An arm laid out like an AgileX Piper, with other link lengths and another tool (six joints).
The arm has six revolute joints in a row. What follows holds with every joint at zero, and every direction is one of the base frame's. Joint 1 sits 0.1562 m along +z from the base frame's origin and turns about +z. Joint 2 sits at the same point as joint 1 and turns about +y. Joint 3 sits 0.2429 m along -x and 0.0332 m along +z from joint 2 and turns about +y. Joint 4 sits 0.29 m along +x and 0.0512 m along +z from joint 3 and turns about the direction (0.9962, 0, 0.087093). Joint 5 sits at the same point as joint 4 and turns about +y. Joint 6 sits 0.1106 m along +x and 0.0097 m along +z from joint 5 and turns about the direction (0.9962, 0, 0.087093). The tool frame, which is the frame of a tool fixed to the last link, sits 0.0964 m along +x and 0.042 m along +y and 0.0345 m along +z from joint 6; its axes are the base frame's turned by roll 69.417, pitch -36.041 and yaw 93.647 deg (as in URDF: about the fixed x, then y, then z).
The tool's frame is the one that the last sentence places.
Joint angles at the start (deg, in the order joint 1, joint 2, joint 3, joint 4, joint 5, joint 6): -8.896 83.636 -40.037 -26.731 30.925 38.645
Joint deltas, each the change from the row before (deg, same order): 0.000 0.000 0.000 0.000 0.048 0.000; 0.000 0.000 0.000 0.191 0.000 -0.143; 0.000 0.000 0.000 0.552 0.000 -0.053; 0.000 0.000 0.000 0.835 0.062 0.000; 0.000 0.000 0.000 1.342 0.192 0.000; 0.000 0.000 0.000 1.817 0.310 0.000; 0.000 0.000 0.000 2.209 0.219 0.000; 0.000 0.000 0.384 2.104 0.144 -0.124
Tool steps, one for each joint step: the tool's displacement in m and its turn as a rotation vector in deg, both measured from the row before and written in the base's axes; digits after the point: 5 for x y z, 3 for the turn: -0.00015 -0.00005 -0.00008 -0.007 0.044 -0.017; -0.00005 0.00033 -0.00009 0.098 0.018 0.009; -0.00001 0.00070 -0.00013 0.408 -0.052 -0.297; -0.00017 0.00095 -0.00027 0.637 -0.043 -0.542; -0.00054 0.00145 -0.00058 1.014 0.018 -0.899; -0.00086 0.00197 -0.00085 1.373 0.074 -1.228; -0.00050 0.00261 -0.00069 1.689 -0.057 -1.439; -0.00255 0.00303 -0.00290 1.632 0.292 -1.240
